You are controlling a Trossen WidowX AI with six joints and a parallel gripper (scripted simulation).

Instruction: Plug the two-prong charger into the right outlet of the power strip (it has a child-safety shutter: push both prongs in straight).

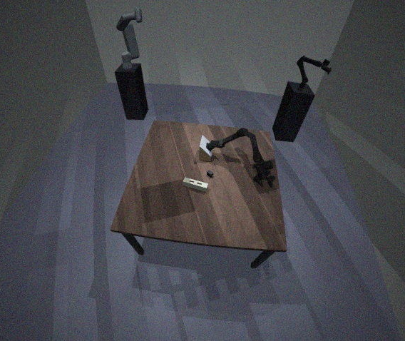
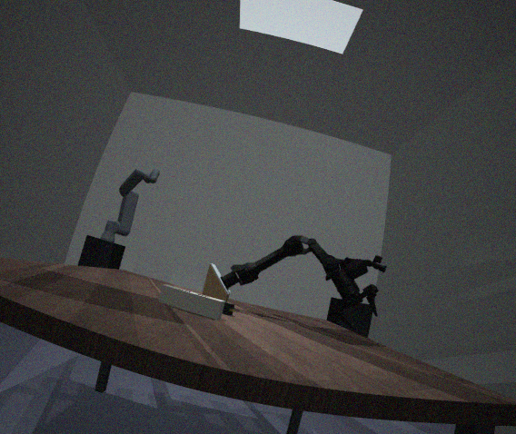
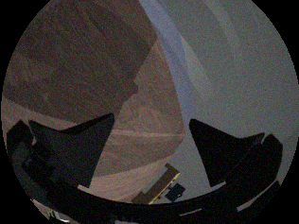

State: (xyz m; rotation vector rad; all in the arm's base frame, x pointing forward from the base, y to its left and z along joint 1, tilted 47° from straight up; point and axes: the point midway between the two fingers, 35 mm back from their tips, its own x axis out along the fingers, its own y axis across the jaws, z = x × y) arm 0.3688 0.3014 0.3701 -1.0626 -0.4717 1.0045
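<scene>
Now: gripper tip 130 mm past the dark two-prong charger, 450 mm to the left of it and 60 mm above it.
</scene>
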